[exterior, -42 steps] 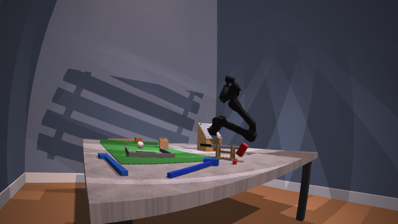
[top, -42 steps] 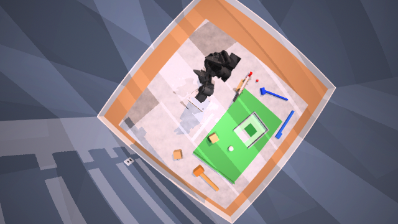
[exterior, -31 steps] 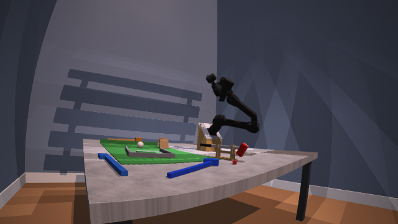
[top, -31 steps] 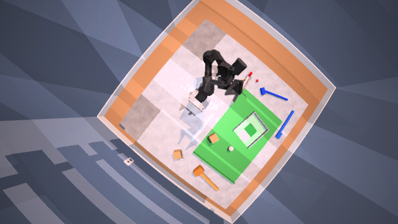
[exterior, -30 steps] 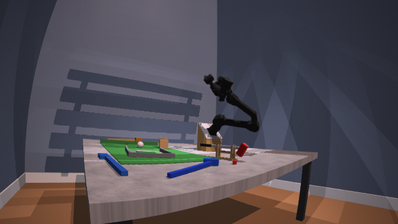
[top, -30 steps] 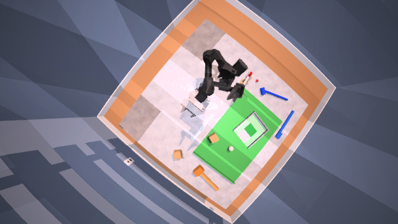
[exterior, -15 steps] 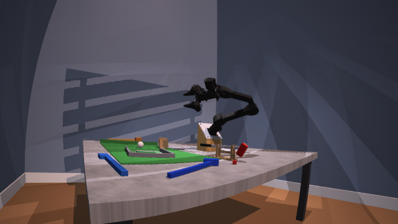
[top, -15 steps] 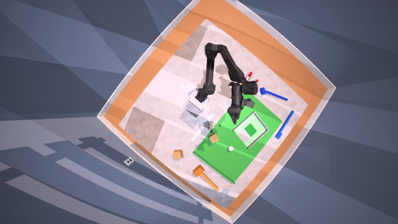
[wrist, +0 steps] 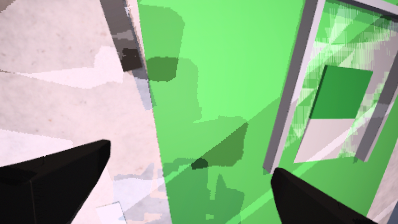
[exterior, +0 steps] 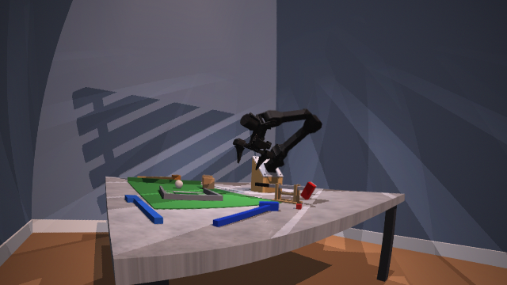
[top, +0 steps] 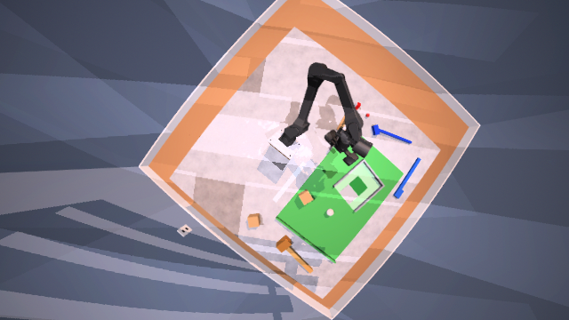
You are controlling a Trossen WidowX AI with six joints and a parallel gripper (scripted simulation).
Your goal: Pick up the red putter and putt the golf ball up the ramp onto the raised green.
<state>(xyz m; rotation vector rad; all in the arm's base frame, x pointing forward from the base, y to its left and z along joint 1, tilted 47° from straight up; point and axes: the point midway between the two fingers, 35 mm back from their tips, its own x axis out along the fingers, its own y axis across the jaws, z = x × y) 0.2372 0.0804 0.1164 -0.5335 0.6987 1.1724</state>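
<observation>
My gripper tip is 20 cm to the right of the wooden stand, 10 cm above it and 6 cm past it. From my gripper tip the other things lie so: green mat 24 cm ahead, 14 cm to the right, 13 cm below; then small red piece 34 cm to the left, 13 cm below, 2 cm ahead; then white golf ball 27 cm to the right, 23 cm ahead, 11 cm below.
</observation>
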